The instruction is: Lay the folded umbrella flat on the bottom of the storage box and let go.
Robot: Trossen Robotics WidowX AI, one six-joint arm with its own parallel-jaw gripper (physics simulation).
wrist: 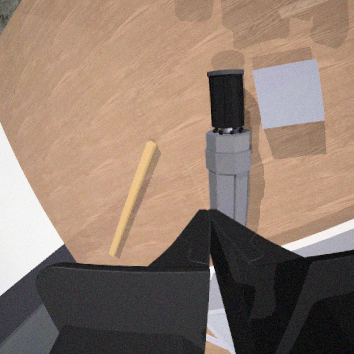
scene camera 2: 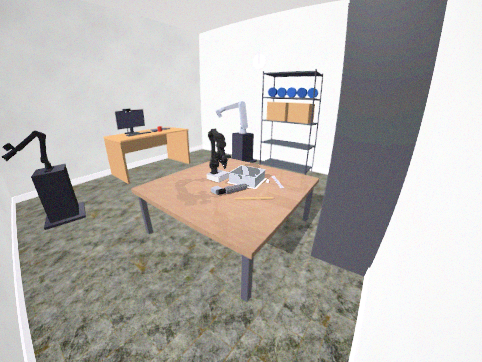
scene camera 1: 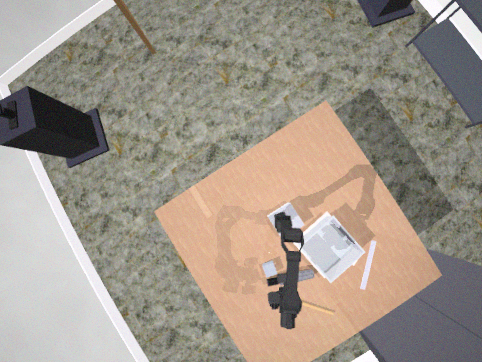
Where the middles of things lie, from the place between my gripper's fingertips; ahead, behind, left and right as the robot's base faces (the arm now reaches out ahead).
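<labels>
The thin wooden stick (wrist: pixel 149 147) is 20 cm below my hand, 23 cm ahead of it and 10 cm to the left of it. Going by their middles, the thin wooden stick is the nearest to my hand of the things named here. I also see the white storage box (scene camera 1: pixel 328 245), which is 32 cm to the left of my hand, 16 cm below it and 7 cm behind it.
</labels>
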